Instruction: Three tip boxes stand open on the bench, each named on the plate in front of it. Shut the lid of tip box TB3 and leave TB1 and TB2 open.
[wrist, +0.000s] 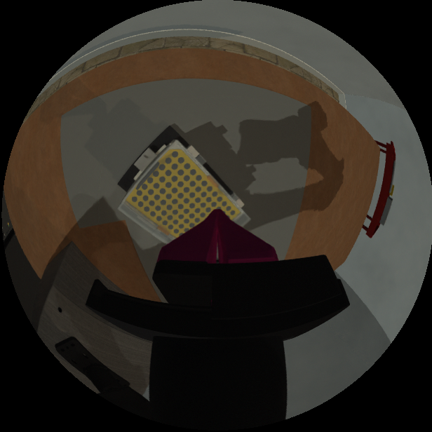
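One tip box (177, 192) shows left of the middle in the wrist view, turned at an angle. Its yellow rack with rows of grey holes faces up and is uncovered. Pale fittings stand along its upper-left side, next to a dark strip (173, 132). Its pale rim shows at the lower left. I cannot read a name plate or tell which box this is, and its lid cannot be made out clearly. The other two boxes cannot be made out. My gripper (217, 215) is shut and empty; its dark magenta fingers overlap the box's near right corner in the view and hide part of it.
A grey mat (200, 97) lies on the orange-brown bench (190, 62), with a stone-patterned strip (195, 42) along the far edge. A red frame (388, 185) is beyond the right edge. A grey wood-grained surface (120, 340) with a black bracket (75, 352) is at lower left. Arm shadows cross the mat.
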